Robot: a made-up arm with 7 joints. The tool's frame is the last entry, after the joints.
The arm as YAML. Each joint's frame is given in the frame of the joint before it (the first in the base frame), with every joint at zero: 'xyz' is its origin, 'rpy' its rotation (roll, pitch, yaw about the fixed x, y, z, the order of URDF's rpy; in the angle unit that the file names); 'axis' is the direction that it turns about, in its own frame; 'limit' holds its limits. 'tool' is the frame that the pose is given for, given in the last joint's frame.
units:
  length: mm
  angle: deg
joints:
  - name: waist
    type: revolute
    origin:
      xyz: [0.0, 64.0, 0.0]
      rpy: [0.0, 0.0, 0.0]
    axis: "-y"
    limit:
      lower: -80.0
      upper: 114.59
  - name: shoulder
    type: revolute
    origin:
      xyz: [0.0, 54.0, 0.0]
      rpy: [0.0, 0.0, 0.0]
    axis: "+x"
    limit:
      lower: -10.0
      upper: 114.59
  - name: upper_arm
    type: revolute
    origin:
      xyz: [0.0, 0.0, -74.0]
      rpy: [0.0, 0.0, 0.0]
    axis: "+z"
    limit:
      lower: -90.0
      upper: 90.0
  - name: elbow
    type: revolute
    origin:
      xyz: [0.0, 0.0, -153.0]
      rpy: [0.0, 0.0, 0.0]
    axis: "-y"
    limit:
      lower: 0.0
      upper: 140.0
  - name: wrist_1
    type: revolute
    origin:
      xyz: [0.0, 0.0, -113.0]
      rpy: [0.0, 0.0, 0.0]
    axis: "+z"
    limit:
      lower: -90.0
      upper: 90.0
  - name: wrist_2
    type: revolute
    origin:
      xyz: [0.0, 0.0, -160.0]
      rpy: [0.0, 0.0, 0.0]
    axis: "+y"
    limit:
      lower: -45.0
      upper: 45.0
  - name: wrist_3
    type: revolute
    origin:
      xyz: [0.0, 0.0, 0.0]
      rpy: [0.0, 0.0, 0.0]
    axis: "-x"
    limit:
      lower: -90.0
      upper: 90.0
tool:
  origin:
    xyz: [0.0, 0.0, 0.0]
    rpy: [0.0, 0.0, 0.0]
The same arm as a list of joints. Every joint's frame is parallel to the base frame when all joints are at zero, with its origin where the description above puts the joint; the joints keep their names.
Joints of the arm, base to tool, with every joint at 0 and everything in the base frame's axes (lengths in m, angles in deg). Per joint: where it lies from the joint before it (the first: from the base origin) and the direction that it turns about. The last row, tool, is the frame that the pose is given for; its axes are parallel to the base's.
waist: origin 0.0000 0.0640 0.0000 axis -y
shoulder: origin 0.0000 0.0540 0.0000 axis +x
upper_arm: origin 0.0000 0.0000 -0.0740 axis +z
elbow: origin 0.0000 0.0000 -0.1530 axis -y
wrist_1: origin 0.0000 0.0000 -0.1130 axis +z
wrist_2: origin 0.0000 0.0000 -0.1600 axis +y
wrist_3: origin 0.0000 0.0000 0.0000 axis -x
tool: origin 0.0000 0.0000 0.0000
Joint limits (deg, base to tool): -80.00..114.59 -10.00..114.59 -90.00..90.00 0.00..140.00 -90.00..90.00 -45.00..45.00 -90.00..90.00

